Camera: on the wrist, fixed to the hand. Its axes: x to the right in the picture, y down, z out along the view.
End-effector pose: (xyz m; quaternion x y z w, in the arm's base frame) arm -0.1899 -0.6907 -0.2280 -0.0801 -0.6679 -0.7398 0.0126
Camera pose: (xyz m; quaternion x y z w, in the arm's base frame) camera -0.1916 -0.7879 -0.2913 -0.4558 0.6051 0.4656 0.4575
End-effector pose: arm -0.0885 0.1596 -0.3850 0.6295 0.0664 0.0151 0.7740
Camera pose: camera -0.1195 0.2467 -0.4550 0.4793 0.5349 -0.4975 0.4865
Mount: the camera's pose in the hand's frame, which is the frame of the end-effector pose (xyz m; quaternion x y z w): -0.0155 -0.0522 -0.1024 0.1058 0.0613 -0.6973 0.7063
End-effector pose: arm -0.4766 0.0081 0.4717 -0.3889 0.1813 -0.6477 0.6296
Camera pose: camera -0.5883 0.0042 0.4406 -0.2948 -0.1731 -0.9395 0.0231
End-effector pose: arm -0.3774 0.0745 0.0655 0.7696 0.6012 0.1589 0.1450
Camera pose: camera -0.4697 0.0750 0.1357 0.1299 0.9870 -0.0053 0.0949
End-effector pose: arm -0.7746 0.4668 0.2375 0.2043 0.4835 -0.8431 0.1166
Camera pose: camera -0.7577 0.5815 0.2387 0.1288 -0.4019 0.7154 0.5568
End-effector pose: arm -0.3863 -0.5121 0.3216 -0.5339 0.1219 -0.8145 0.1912
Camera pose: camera -0.4841 -0.4590 0.2889 0.3920 0.3607 0.7543 0.3839
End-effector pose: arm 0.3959 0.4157 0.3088 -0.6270 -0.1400 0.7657 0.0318
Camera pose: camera 0.4918 0.4801 0.3189 -0.3888 -0.4531 0.4950 0.6313
